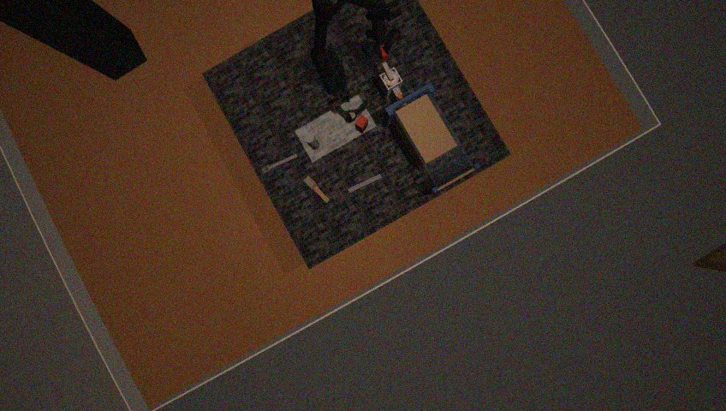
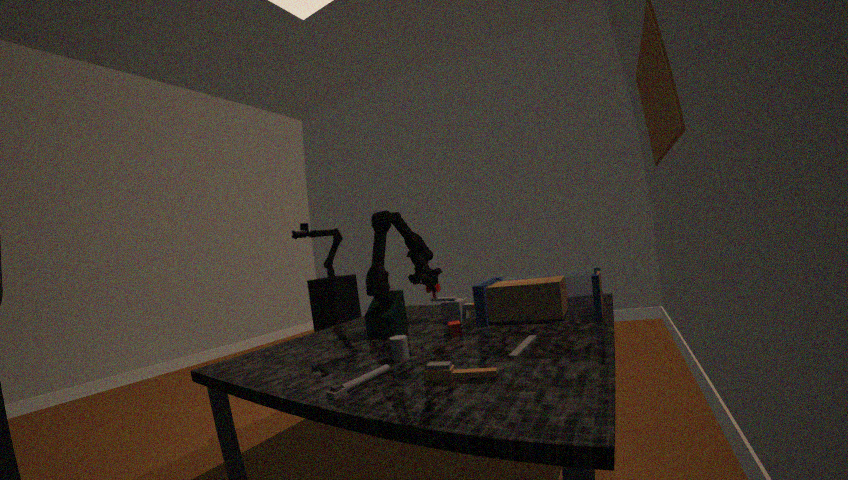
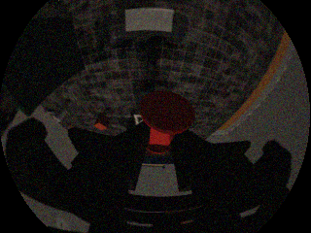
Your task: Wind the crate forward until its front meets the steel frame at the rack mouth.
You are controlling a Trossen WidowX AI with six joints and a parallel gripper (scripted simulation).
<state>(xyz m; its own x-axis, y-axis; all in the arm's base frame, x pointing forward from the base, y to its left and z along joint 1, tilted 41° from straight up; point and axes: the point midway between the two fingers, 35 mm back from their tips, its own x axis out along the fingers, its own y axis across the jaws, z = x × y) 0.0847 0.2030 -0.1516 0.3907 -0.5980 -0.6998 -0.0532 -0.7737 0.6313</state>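
My gripper tip is 30 mm above the winch handle and 20 mm short of it. From my gripper tip the other things lie so: red grip 20 mm behind; blue steel frame 240 mm ahead, 30 mm below, 10 mm to the right; winch 100 mm below, 70 mm ahead, 10 mm to the right.
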